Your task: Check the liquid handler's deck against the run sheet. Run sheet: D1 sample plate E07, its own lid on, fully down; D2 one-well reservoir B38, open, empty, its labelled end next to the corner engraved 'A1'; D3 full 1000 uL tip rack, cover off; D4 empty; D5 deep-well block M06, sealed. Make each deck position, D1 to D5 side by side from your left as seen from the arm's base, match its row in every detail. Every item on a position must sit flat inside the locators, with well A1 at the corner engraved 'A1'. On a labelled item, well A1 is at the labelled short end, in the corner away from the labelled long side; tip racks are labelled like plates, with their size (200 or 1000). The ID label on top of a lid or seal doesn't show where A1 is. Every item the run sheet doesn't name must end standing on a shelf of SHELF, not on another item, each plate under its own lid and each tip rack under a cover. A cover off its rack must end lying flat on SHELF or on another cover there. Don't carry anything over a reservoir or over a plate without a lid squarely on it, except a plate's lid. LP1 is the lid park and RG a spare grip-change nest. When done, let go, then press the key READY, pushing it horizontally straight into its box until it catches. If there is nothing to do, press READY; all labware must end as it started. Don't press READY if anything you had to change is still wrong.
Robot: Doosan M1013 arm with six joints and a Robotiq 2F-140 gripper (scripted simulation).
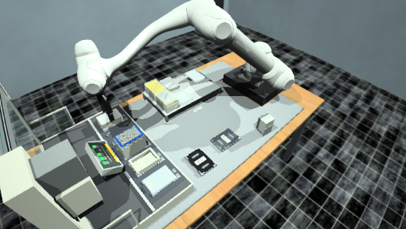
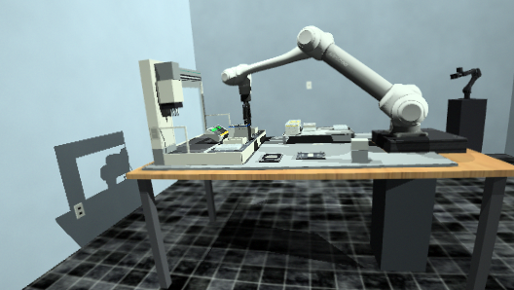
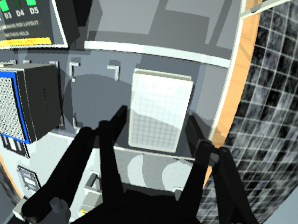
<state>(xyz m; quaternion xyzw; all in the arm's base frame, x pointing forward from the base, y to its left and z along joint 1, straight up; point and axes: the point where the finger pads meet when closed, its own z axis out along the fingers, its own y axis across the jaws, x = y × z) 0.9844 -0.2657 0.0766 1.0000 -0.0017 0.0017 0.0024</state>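
Now: the white deep-well block 5 cm below my hand. The rest, counted from my hand: clear cover (33 cm behind, 10 cm to the left, 1 cm below); yellow-rimmed tip rack (34 cm behind, 11 cm to the left, 3 cm below); blue-rimmed tip rack (1 cm behind, 24 cm to the left).
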